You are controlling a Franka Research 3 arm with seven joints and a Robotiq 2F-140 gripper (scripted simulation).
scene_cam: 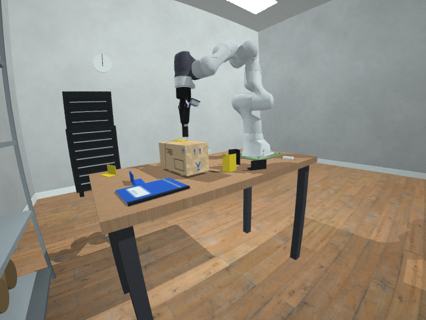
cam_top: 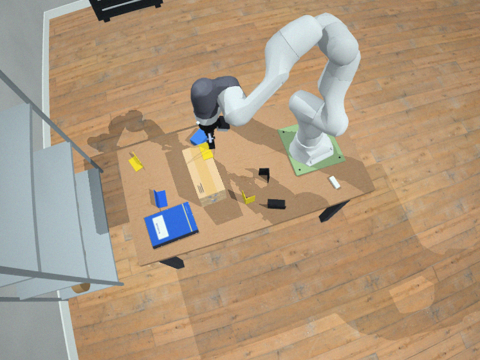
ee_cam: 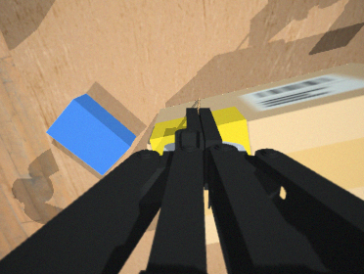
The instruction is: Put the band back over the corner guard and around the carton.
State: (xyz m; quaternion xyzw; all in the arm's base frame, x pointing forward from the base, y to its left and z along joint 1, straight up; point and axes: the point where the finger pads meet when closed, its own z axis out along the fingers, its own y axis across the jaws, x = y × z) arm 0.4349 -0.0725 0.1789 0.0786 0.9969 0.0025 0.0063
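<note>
The cardboard carton is 70 mm ahead of my hand, 80 mm to the left of it and 110 mm below it. Also, from my hand: blue block (30 mm ahead, 140 mm to the right, 170 mm below); then white block (520 mm behind, 280 mm to the left, 180 mm below); then blue corner guard (310 mm ahead, 110 mm to the left, 180 mm below).
</note>
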